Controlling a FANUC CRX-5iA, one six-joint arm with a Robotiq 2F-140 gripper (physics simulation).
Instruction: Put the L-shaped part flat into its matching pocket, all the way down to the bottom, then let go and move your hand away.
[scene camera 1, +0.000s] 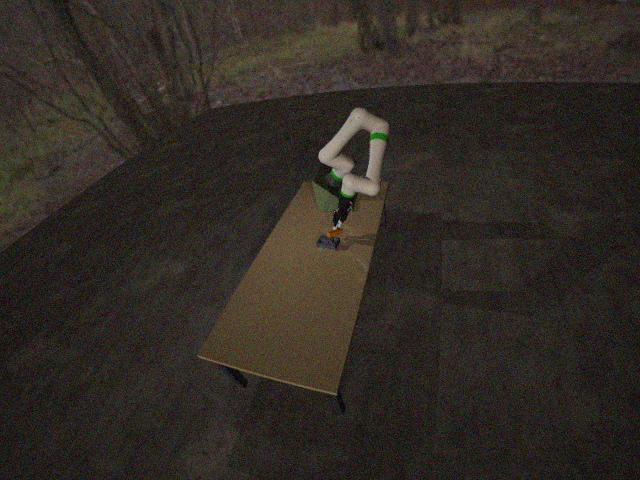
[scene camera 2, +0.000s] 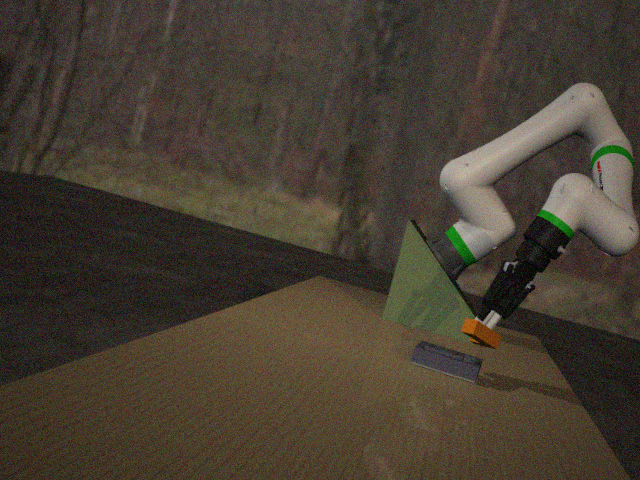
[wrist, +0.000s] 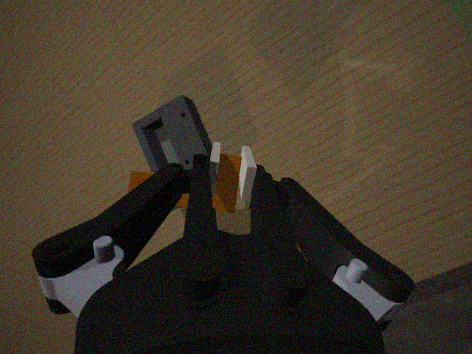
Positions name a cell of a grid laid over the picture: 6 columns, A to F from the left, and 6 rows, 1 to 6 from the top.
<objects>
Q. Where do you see my gripper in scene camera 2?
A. E5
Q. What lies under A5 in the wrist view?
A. My gripper.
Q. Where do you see an orange L-shaped part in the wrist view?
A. C4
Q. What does my gripper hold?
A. An orange L-shaped part.
</objects>
